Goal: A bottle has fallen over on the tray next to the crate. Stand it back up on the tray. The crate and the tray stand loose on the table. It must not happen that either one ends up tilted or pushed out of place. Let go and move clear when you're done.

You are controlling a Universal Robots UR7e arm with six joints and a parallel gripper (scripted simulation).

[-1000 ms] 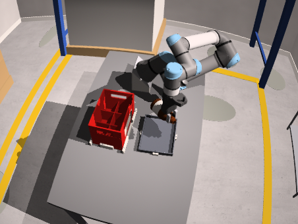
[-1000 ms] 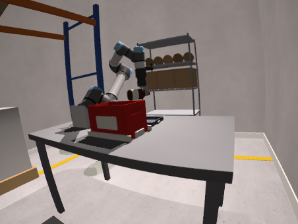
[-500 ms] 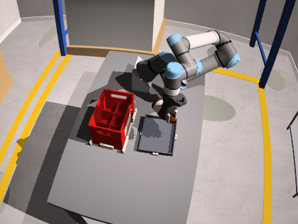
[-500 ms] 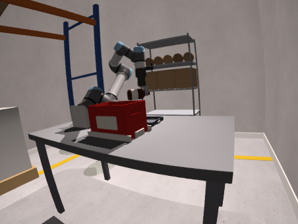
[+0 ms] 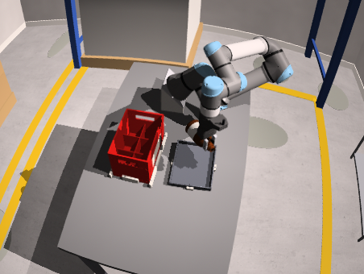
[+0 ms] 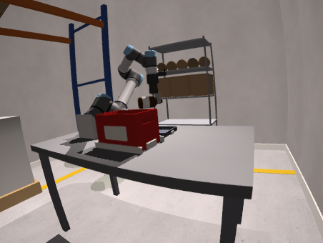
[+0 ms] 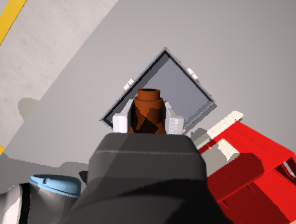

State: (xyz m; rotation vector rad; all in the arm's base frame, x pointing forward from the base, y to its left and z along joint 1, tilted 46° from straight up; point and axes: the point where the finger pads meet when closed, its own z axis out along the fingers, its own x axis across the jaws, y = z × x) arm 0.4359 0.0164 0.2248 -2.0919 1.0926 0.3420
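Right now the bottle is 4 cm behind my hand, 3 cm to the right of it and 1 cm below it. Also, from my hand: tray 19 cm below, 5 cm to the right, 3 cm behind; red crate 32 cm to the right, 12 cm below, 5 cm behind.
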